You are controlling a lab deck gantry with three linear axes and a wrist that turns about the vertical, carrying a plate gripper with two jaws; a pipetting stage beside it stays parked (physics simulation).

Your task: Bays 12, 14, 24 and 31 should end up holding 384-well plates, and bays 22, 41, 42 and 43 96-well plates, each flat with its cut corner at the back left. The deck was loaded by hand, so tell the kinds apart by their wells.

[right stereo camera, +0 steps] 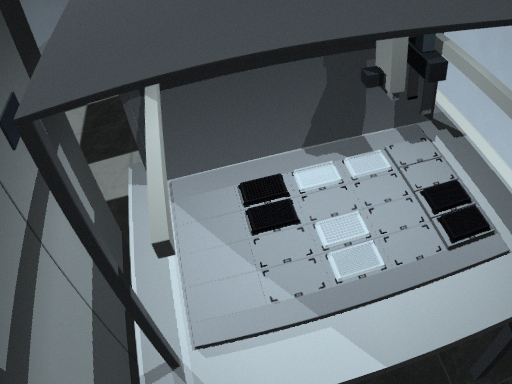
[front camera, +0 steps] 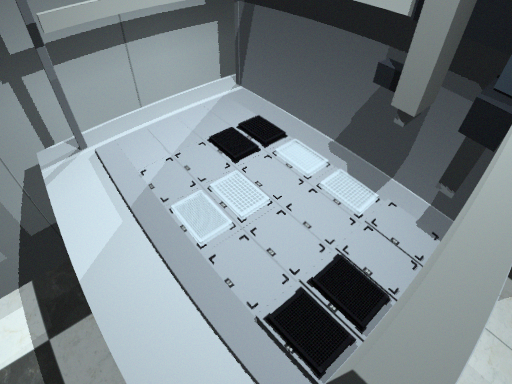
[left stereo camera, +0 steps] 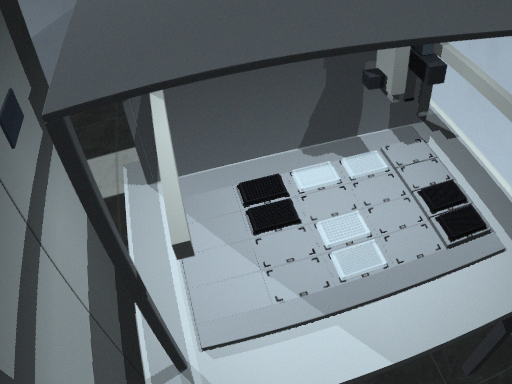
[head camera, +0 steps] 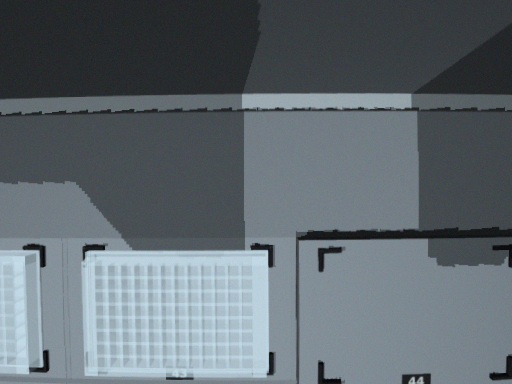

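Seen in the pictures: gripper, fingertip midpoint: point(right stereo camera: 418, 105) point(front camera: 451, 182) point(left stereo camera: 415, 107); robot's base at its link origin: point(right stereo camera: 272, 300) point(front camera: 142, 172) point(left stereo camera: 277, 300).
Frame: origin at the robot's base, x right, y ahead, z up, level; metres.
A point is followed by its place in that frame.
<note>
A clear 96-well plate point(front camera: 348, 191) @[x -0.355, y 0.395, z 0.014 m] point(head camera: 175, 315) @[x -0.365, y 0.393, z 0.013 m] point(left stereo camera: 364, 164) @[x -0.361, y 0.389, z 0.010 m] lies flat in bay 43. Clear 96-well plates also lie in bay 42, plate point(front camera: 301, 157) @[x -0.355, y 0.235, z 0.014 m] point(head camera: 12, 310) @[x -0.366, y 0.276, z 0.009 m], and bay 22, plate point(front camera: 239, 194) @[x -0.145, y 0.237, z 0.014 m] point(left stereo camera: 343, 229) @[x -0.144, y 0.226, z 0.012 m]. A clear fine-welled 384 plate point(front camera: 201, 217) @[x -0.039, y 0.238, z 0.014 m] point(left stereo camera: 359, 260) @[x -0.035, y 0.226, z 0.014 m] lies in bay 12. Black plates lie in bay 41, plate point(front camera: 261, 130) @[x -0.354, y 0.074, z 0.014 m] point(left stereo camera: 262, 189) @[x -0.362, y 0.063, z 0.009 m], bay 31, plate point(front camera: 233, 143) @[x -0.250, y 0.074, z 0.015 m] point(left stereo camera: 273, 215) @[x -0.252, y 0.063, z 0.014 m], bay 24, plate point(front camera: 350, 290) @[x -0.146, y 0.558, z 0.028 m] point(left stereo camera: 442, 195) @[x -0.147, y 0.549, z 0.028 m], and bay 14, plate point(front camera: 311, 330) @[x -0.042, y 0.559, z 0.022 m] point(left stereo camera: 461, 223) @[x -0.034, y 0.547, z 0.028 m]. Most cut corners are too small to tell. My gripper point(left stereo camera: 416, 107) @[x -0.403, y 0.578, z 0.160 m] point(right stereo camera: 420, 104) @[x -0.403, y 0.578, z 0.160 m] is open and empty, raised at the back right.
The pale pipetting stage point(front camera: 425, 60) point(left stereo camera: 395, 75) hangs left of the gripper, above the deck's back edge. Bay 44 point(head camera: 410, 310) @[x -0.367, y 0.551, z 0.014 m] point(left stereo camera: 410, 152) @[x -0.360, y 0.559, z 0.015 m] holds no plate. A pale post point(left stereo camera: 170, 175) @[x -0.069, y -0.162, z 0.400 m] point(right stereo camera: 157, 175) @[x -0.069, y -0.160, z 0.400 m] stands at the left. Bays 23, 32 and 33 hold no plates.
</note>
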